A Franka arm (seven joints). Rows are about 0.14 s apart.
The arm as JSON. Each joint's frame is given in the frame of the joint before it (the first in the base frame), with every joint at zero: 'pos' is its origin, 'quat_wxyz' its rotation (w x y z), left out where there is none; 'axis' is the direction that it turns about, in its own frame. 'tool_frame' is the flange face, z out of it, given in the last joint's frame.
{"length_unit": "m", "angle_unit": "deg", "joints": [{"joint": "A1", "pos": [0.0, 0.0, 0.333], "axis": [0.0, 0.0, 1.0]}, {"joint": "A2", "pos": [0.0, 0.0, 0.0], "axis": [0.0, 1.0, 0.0]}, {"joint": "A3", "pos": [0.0, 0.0, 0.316], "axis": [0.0, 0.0, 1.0]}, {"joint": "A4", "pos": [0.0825, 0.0, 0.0], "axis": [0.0, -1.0, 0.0]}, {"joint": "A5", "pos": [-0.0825, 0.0, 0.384], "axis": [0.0, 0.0, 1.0]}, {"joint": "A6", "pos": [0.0, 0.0, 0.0], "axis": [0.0, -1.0, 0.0]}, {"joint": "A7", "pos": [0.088, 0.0, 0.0], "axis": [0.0, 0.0, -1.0]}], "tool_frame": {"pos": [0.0, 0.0, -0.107], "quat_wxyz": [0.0, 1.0, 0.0, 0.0]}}
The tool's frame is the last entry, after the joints.
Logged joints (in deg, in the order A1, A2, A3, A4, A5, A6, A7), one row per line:
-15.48, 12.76, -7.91, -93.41, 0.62, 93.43, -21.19
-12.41, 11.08, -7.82, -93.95, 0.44, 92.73, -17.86
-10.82, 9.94, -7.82, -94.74, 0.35, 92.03, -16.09
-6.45, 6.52, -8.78, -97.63, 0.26, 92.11, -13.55
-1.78, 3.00, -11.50, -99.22, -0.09, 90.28, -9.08
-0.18, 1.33, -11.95, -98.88, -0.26, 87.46, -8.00
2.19, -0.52, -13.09, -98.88, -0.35, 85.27, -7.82
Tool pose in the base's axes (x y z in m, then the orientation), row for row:
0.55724, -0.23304, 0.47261, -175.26, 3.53, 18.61
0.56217, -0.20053, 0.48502, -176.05, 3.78, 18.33
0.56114, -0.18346, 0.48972, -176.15, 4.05, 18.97
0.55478, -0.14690, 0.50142, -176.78, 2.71, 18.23
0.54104, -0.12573, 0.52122, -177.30, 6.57, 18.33
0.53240, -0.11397, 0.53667, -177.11, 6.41, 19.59
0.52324, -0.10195, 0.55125, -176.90, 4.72, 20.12
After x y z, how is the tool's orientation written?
As a rotation vector, in degrees.
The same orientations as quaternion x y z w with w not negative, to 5 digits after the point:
-0.99369, 0.02001, 0.10551, 0.03245
-0.99407, 0.02134, 0.10350, 0.02581
-0.99370, 0.02285, 0.10701, 0.02430
-0.99442, 0.01524, 0.10255, 0.01974
-0.99392, 0.03683, 0.10276, 0.01426
-0.99319, 0.03595, 0.10986, 0.01479
-0.99311, 0.02650, 0.11295, 0.01655

